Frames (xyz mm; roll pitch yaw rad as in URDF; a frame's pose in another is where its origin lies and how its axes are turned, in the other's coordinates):
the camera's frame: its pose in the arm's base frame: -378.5 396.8 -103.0 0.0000 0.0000 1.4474
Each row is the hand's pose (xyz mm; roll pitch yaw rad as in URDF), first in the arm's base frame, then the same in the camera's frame.
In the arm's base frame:
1: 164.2 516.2 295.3 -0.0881 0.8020 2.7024
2: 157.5 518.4 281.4 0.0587 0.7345 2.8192
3: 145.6 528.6 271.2 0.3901 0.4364 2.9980
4: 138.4 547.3 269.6 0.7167 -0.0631 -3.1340
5: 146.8 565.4 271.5 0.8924 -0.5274 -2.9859
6: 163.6 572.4 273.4 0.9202 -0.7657 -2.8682
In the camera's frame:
1: 185.3 -523.9 398.3 -0.0881 0.8020 1.2550
2: 186.6 -517.0 384.4 0.0587 0.7345 1.3718
3: 195.3 -503.9 374.2 0.3901 0.4364 1.5506
4: 213.0 -494.4 372.6 0.7167 -0.0631 1.7018
5: 232.0 -500.6 374.5 0.8924 -0.5274 1.8499
6: 241.0 -516.4 376.4 0.9202 -0.7657 1.9676

